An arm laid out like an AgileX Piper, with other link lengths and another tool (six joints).
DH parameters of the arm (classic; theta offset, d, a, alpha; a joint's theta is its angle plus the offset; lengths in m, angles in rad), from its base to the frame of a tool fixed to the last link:
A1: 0 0.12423 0 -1.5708
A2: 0.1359 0 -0.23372 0
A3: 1.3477 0 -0.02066 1.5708
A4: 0 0.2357 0 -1.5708
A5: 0 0 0 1.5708
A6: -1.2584 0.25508 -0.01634 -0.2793
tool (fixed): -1.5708 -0.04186 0 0
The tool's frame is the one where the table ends.
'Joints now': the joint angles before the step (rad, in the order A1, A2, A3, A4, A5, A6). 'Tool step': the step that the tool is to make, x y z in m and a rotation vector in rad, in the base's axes. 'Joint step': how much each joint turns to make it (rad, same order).
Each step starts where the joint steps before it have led.
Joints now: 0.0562 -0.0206 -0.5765 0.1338 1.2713 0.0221
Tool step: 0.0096 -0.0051 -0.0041 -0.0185 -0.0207 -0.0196
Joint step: -0.0005 0.0000 0.0409 -0.0258 -0.0605 -0.0046
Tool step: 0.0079 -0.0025 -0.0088 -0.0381 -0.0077 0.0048
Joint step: -0.0001 -0.0002 0.0480 -0.0157 -0.0505 -0.0340
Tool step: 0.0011 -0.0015 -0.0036 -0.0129 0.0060 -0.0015
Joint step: 0.0002 0.0003 0.0108 -0.0088 -0.0038 -0.0064
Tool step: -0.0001 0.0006 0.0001 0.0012 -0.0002 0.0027
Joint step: 0.0005 0.0000 -0.0001 0.0027 -0.0001 -0.0013
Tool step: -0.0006 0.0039 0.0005 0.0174 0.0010 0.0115
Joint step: 0.0000 -0.0002 0.0001 0.0209 0.0001 0.0001
